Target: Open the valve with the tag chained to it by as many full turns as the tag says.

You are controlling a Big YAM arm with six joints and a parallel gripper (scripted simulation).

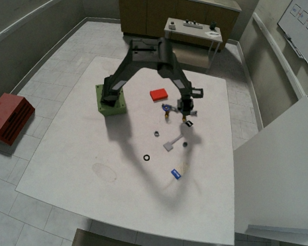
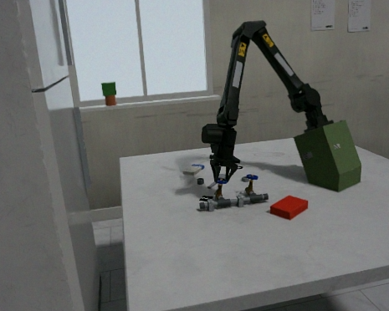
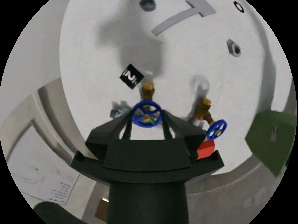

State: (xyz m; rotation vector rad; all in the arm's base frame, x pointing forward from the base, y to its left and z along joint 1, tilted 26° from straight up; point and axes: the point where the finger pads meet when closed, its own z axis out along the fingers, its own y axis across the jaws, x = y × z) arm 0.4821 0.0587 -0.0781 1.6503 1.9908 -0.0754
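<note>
My hand is 50 mm short of the small black tag, 30 mm to the left of it and 80 mm above it. The rest, counted from my hand: grey paddle-shaped tool 50 mm behind, 200 mm to the right, 80 mm below; then red block 200 mm behind, 170 mm to the left, 70 mm below; then blue card 20 mm ahead, 370 mm to the right, 80 mm below.
</note>
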